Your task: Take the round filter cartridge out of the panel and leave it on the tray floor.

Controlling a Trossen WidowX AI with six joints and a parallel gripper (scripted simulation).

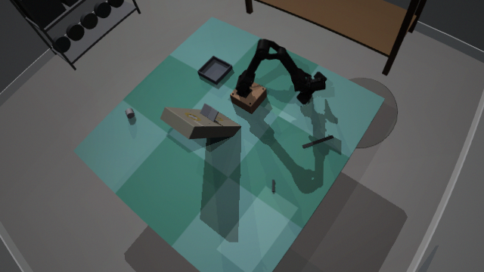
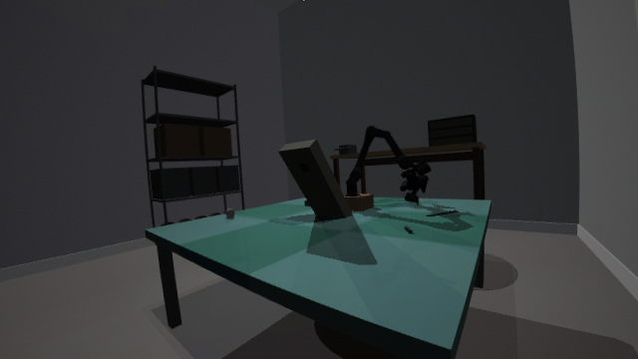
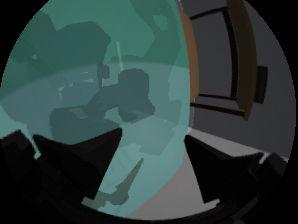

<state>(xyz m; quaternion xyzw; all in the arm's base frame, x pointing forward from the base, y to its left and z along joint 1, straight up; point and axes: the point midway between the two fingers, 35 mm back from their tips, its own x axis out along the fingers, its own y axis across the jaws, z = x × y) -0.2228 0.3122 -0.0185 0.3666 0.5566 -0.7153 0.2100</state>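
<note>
Now: the grey round filter cartridge 60 cm ahead of my gripper tip, 33 cm to the right of it and 24 cm above it. The rest, counted from my gripper tip: short rod: 59 cm ahead, 9 cm to the left, 3 cm below; dark square tray: 60 cm to the right, 16 cm ahead, 2 cm below.
</note>
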